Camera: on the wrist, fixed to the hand. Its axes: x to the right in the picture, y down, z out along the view.
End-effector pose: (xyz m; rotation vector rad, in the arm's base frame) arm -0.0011 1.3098 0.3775 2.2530 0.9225 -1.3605
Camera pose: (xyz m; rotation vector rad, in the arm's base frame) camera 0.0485 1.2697 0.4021 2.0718 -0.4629 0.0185
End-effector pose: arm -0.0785 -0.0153 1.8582 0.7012 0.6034 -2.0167
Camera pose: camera -0.0112 -0.0211 1.8478 1.0028 0.4287 -0.3646
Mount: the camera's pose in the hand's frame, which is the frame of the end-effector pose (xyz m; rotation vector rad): -0.0194 0.0624 -0.0202 -0.3330 0.4974 1.4813
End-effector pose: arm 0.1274 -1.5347 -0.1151 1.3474 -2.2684 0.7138
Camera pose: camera 0.0824 -1.4840 -0.1241 -0.8014 -2.4290 0.8259
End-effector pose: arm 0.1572 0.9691 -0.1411 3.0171 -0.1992 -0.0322
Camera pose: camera 0.1305 0.9126 -0.1134 1.7910 -1.9249 0.6780
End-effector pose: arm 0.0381 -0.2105 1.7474 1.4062 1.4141 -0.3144
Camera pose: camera 0.0758 -0.1887 1.8001 1.8973 0.4028 1.2105
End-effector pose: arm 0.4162 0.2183 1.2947 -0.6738 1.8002 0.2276
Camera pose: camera 0.3692 0.2661 1.3084 0.5929 2.4489 1.4478
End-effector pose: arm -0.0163 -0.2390 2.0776 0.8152 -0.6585 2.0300
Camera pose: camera -0.0664 -0.2670 2.0404 0.5493 1.2322 -2.5223
